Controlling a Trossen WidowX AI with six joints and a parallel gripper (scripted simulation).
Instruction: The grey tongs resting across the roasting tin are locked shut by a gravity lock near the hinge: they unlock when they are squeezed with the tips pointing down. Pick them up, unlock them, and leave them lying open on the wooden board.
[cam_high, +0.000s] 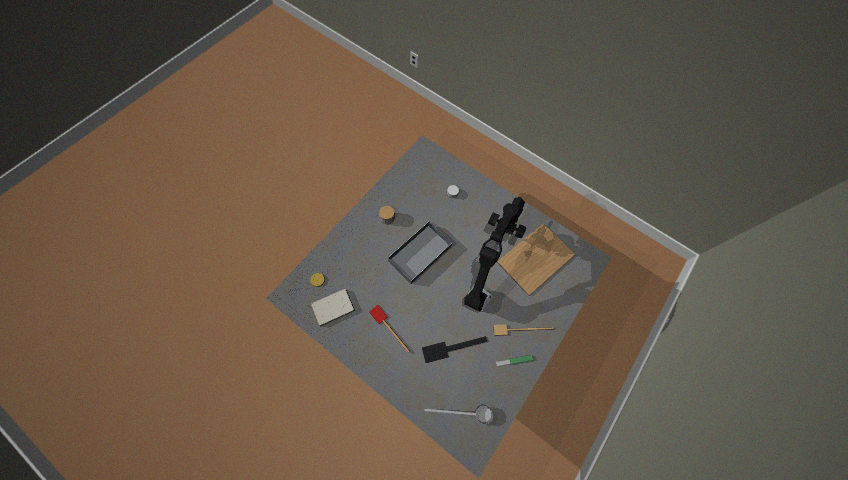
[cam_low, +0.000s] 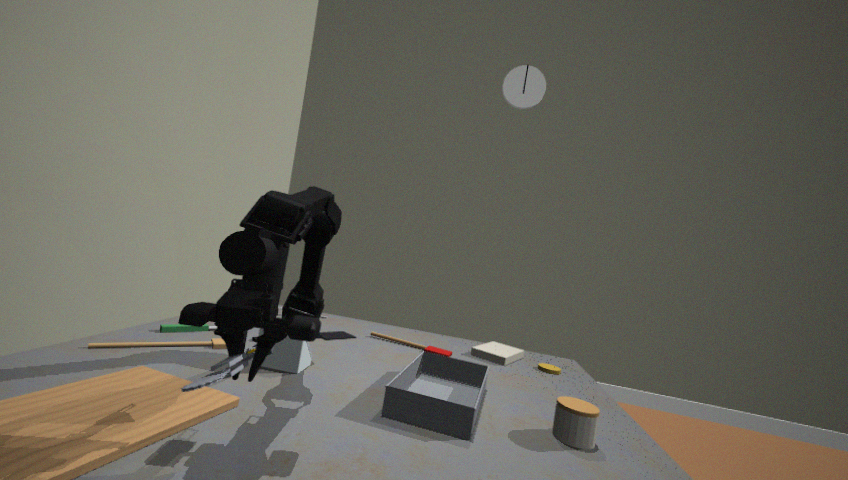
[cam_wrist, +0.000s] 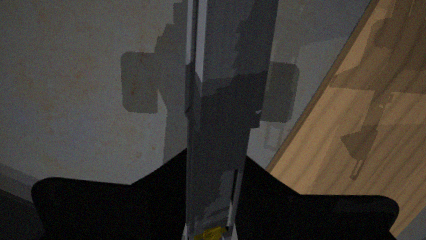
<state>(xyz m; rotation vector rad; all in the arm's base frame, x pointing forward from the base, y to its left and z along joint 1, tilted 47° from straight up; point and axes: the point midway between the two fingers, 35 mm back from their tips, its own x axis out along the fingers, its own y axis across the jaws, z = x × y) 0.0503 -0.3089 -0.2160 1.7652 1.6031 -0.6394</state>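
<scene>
Right now the yellow lock piece is 4 cm above my gripper tip and 3 cm to the left of it. Round my gripper tip: roasting tin: 32 cm ahead, 31 cm to the left, 7 cm below; then wooden board: 22 cm behind, 9 cm below; then black spatula: 65 cm to the left, 10 cm below, 7 cm behind.
</scene>
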